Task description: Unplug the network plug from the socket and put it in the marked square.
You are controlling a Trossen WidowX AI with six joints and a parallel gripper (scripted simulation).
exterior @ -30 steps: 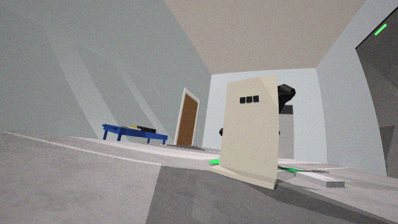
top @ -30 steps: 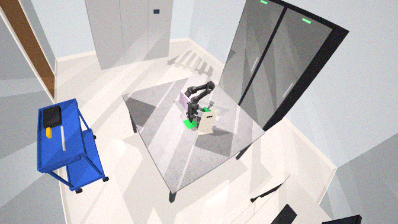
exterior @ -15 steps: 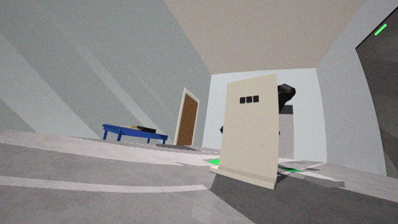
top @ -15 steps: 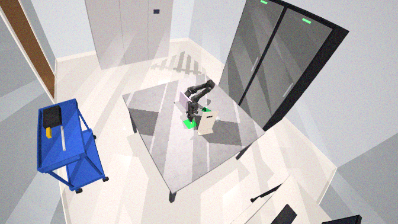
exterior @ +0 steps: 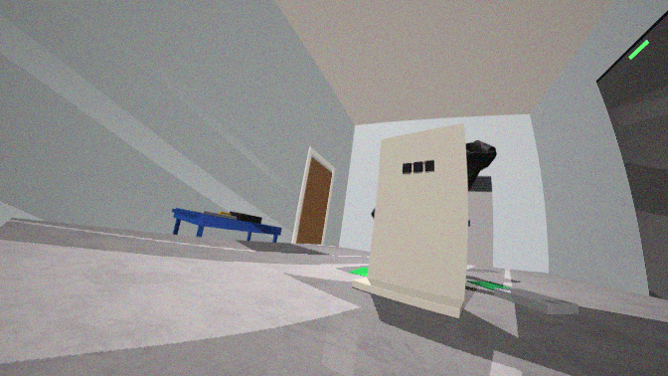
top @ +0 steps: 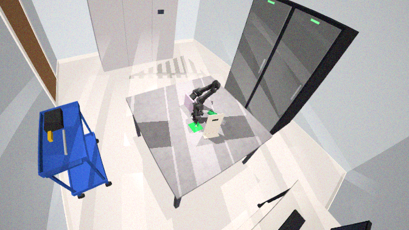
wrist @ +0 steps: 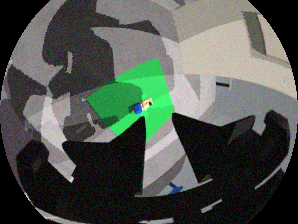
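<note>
Right now the blue network plug is 1 cm ahead of my gripper tip and 3 cm below it. The rest, counted from my gripper tip: beige upright panel (17 cm ahead, 7 cm to the left, 10 cm above); green marked square (1 cm ahead, 4 cm below).
</note>
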